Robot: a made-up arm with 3 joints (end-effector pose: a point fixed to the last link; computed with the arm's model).
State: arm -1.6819 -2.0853 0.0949
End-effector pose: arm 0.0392 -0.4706 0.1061 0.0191 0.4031 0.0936
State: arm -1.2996 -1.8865 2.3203
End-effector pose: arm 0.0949 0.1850 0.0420 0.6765 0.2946 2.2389
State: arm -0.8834 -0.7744 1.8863
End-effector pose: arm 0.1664 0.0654 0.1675 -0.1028 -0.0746 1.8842
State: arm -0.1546 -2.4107 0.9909
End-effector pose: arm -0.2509 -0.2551 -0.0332 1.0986 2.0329 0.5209
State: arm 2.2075 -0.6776 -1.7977
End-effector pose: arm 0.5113 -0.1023 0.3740 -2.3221 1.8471 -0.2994
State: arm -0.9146 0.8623 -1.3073
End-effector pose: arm -0.0060 -0.2784 -0.2988 1.1410 -1.4896 -0.9271
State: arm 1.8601 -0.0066 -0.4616
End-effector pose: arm 0.1096 -0.4725 0.4673 -0.4298 1.8291 -0.3183
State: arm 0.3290 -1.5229 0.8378
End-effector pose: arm -0.1415 -0.3058 0.0027 0.7698 1.7288 0.5789
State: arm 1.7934 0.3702 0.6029
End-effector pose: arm 0.0769 -0.3746 0.1267 0.4281 1.3768 0.4964
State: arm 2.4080 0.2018 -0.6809
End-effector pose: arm 0.2540 -0.4425 0.4609 -0.7454 2.1041 -0.3765
